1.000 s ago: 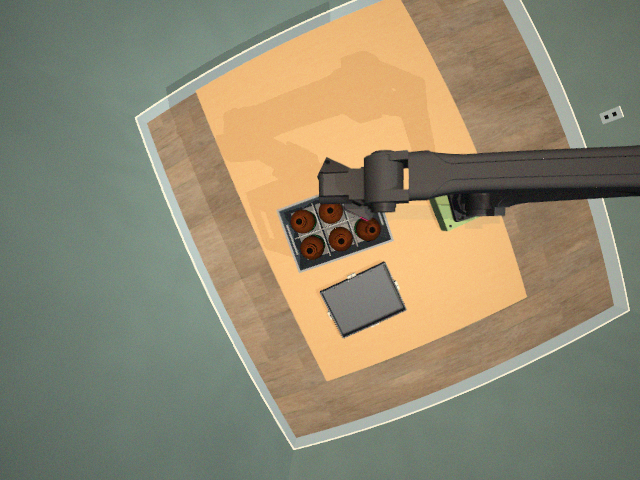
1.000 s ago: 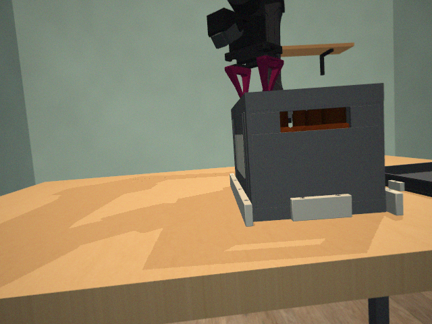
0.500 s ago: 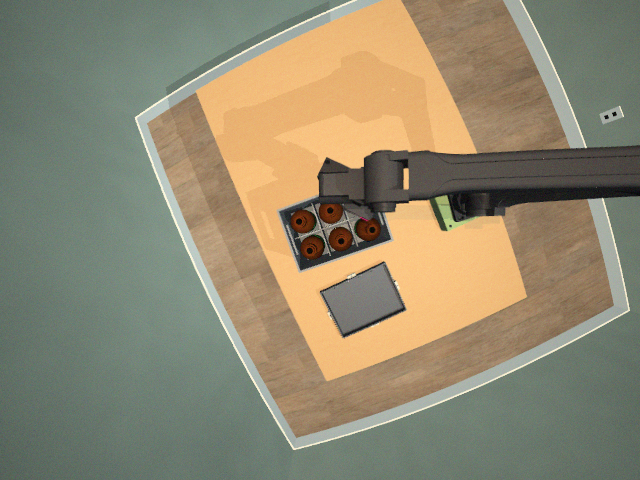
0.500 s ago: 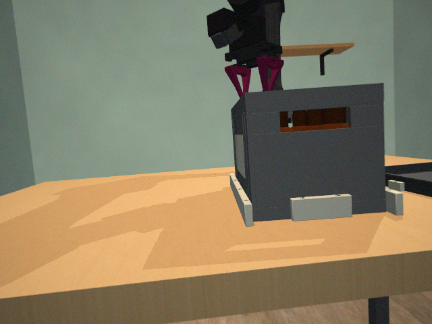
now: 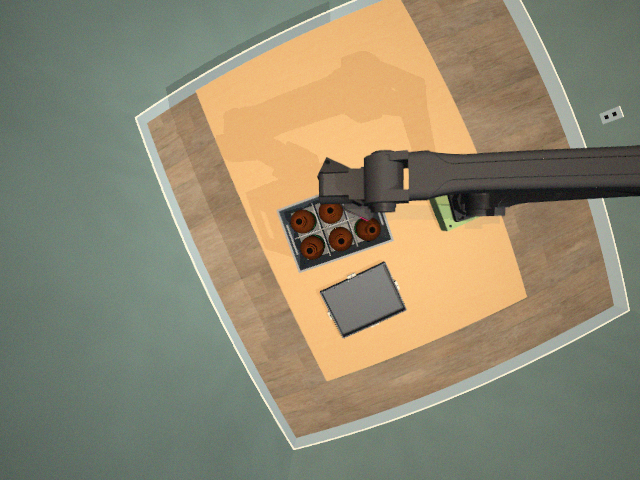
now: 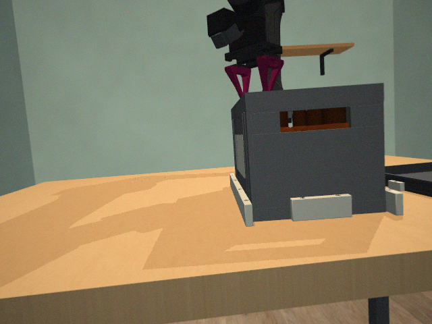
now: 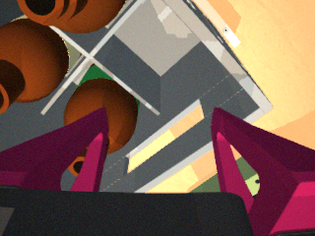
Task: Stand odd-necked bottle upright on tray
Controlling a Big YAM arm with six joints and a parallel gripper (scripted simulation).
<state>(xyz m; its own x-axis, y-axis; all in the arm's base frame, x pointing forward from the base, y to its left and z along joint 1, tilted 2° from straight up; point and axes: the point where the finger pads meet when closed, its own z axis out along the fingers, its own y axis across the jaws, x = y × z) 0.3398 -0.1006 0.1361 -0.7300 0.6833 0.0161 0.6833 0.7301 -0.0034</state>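
My hand is 90 mm short of the dark grey crate, 50 mm to the right of it and 110 mm above it. The rest, counted from my hand: grey tray: 70 mm ahead, 330 mm to the left, 180 mm below.
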